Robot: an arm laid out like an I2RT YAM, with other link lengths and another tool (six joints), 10 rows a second.
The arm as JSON. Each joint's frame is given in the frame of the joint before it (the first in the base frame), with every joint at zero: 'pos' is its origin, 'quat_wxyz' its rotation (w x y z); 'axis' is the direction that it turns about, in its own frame. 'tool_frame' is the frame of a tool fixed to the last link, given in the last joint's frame.
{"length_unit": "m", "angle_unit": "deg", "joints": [
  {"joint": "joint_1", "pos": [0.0, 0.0, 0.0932], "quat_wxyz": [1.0, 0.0, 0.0, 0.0], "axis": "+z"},
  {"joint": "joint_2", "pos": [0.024, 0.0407, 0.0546], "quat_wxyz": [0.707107, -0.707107, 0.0, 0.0], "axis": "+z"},
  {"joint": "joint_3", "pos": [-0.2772, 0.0, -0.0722], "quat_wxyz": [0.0, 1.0, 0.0, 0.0], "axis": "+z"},
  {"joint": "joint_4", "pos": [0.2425, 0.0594, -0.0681], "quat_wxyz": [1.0, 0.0, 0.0, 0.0], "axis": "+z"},
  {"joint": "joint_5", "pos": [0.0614, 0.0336, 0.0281], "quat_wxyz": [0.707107, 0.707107, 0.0, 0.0], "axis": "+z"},
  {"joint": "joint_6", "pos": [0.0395, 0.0, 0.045], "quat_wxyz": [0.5, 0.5, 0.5, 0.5], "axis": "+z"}
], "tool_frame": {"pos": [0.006, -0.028, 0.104], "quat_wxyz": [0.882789, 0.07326, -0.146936, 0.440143]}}
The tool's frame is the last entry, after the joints.
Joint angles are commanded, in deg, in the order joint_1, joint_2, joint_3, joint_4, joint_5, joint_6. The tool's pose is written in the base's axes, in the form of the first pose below.
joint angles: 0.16, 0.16, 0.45, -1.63, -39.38, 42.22
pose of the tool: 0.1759 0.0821 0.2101 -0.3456 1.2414 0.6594
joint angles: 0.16, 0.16, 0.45, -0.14, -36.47, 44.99
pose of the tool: 0.1799 0.0750 0.2139 -0.2806 1.2361 0.6390
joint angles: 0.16, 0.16, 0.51, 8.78, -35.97, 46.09
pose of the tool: 0.1775 0.0736 0.2435 -0.3033 1.0916 0.6115
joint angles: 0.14, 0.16, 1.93, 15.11, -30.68, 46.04
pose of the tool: 0.1748 0.0612 0.2763 -0.2722 0.9630 0.5138
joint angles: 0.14, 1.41, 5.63, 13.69, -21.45, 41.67
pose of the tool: 0.1761 0.0399 0.2995 -0.2137 0.9317 0.3378
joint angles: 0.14, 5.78, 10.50, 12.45, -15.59, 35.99
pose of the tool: 0.1788 0.0270 0.3229 -0.2108 0.9326 0.1922
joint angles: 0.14, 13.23, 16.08, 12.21, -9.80, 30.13
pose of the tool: 0.1898 0.0144 0.3456 -0.2134 0.9639 0.0470
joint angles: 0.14, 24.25, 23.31, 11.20, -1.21, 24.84
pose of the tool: 0.2146 -0.0051 0.3649 -0.1844 1.0552 -0.1261
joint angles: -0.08, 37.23, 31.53, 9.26, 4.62, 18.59
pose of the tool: 0.2525 -0.0180 0.3764 -0.2187 1.1806 -0.2753
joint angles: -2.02, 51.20, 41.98, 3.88, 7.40, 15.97
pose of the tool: 0.3006 -0.0340 0.3786 -0.2342 1.3457 -0.3604
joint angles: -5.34, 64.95, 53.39, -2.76, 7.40, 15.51
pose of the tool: 0.3516 -0.0561 0.3721 -0.2268 1.5105 -0.3941
